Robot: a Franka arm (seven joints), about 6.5 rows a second.
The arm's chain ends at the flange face. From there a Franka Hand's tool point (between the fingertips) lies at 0.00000 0.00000 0.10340 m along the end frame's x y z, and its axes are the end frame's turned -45 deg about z.
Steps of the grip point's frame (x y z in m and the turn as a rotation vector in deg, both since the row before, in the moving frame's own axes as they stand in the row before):
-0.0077, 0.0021, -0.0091, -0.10, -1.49, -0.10
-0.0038, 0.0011, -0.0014, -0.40, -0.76, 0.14
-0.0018, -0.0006, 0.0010, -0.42, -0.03, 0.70
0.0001, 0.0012, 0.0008, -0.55, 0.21, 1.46
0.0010, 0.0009, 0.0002, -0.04, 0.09, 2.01
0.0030, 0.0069, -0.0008, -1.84, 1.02, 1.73
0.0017, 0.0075, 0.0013, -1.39, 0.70, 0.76
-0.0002, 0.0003, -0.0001, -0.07, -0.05, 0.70
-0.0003, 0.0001, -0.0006, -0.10, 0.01, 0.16
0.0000, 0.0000, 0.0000, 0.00, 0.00, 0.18
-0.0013, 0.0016, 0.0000, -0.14, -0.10, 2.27
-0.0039, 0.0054, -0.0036, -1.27, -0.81, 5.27
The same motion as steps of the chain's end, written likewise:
-0.0022, 0.0049, -0.0091, -1.12, -0.98, -0.10
-0.0014, 0.0020, -0.0014, -0.82, -0.25, 0.14
-0.0022, 0.0003, 0.0010, -0.32, 0.28, 0.70
0.0000, 0.0003, 0.0008, -0.24, 0.54, 1.46
0.0012, 0.0000, 0.0002, 0.04, 0.09, 2.01
0.0034, 0.0017, -0.0007, -0.58, 2.02, 1.73
0.0038, 0.0032, 0.0013, -0.49, 1.48, 0.76
0.0000, 0.0002, -0.0001, -0.08, 0.01, 0.70
-0.0003, 0.0002, -0.0006, -0.06, 0.08, 0.16
0.0000, 0.0000, 0.0000, 0.00, 0.00, 0.18
0.0002, 0.0017, 0.0000, -0.17, 0.03, 2.27
0.0006, 0.0039, -0.0036, -1.47, 0.33, 5.27

